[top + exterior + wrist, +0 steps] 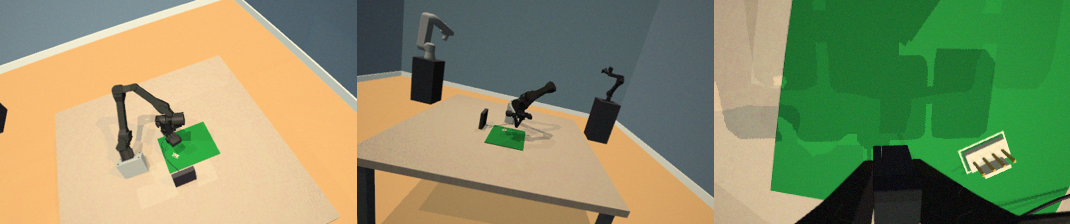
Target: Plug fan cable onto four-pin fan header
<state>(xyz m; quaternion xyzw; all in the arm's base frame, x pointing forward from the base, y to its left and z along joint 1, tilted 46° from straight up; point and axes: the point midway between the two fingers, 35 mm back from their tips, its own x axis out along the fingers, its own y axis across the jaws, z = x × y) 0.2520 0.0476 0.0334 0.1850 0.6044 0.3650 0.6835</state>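
Right now my gripper tip is 8 cm to the left of the four-pin fan header and 6 cm above it. The rest, counted from my gripper tip: fan plug: 1 cm behind, 1 cm above; black fan: 24 cm to the right; green board: 8 cm ahead, 7 cm below, 4 cm to the right.
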